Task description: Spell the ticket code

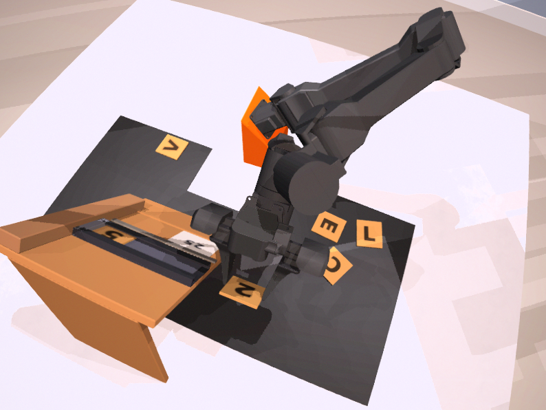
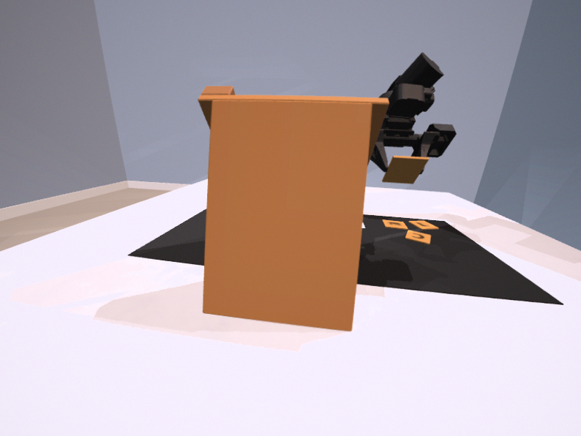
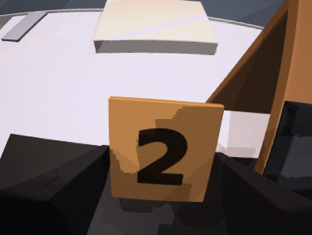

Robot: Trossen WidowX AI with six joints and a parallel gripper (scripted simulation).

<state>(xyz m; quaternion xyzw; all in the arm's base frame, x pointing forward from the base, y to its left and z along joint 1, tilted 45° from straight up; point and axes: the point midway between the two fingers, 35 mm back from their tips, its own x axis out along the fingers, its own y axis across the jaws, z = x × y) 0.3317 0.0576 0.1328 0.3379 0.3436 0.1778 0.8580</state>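
Right now the tile marked 5 is 22 cm to the right of my gripper tip and 2 cm ahead of it. From my gripper tip the other things lie so: black mat (18 cm below, 15 cm behind, 13 cm to the right); tile marked 2 (right at my gripper tip); white ticket (13 cm to the right, 8 cm below, 5 cm behind).
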